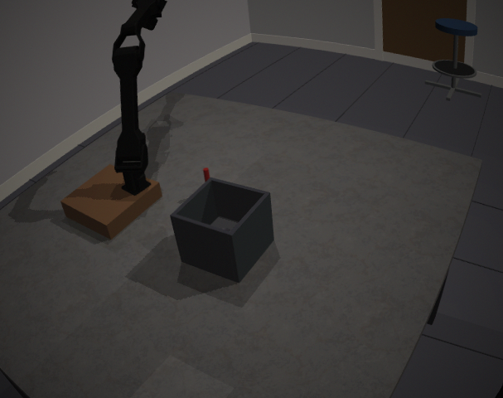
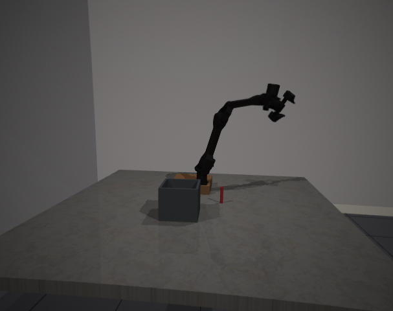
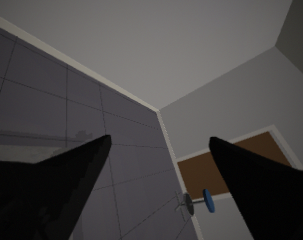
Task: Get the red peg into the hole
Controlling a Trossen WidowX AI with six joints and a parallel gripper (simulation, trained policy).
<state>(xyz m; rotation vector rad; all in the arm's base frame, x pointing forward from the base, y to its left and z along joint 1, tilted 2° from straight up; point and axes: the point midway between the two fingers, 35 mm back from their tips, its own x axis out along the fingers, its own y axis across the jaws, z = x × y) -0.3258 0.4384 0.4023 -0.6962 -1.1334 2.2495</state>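
Right now the red peg is 49 cm ahead of my gripper tip, 41 cm below it and 34 cm to the right of it. From my gripper tip the other things lie so: plate 69 cm ahead, 49 cm to the right, 41 cm below.
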